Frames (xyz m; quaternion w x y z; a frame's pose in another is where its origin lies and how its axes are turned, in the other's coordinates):
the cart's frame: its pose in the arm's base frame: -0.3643 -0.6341 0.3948 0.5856 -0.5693 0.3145 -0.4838
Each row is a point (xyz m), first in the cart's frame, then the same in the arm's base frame.
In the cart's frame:
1: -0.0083 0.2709 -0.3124
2: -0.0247 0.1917 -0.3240
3: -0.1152 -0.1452 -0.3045
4: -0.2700 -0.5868 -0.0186
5: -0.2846 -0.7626 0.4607
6: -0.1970 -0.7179 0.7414
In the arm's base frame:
1: -0.5977 -0.7712 0.0821
2: -0.6304 -0.7510 0.1542
3: -0.7130 -0.6210 0.4679
4: -0.5940 -0.3229 0.9125
5: -0.1949 -0.1152 1.1543
6: 0.1017 -0.0997 1.1701

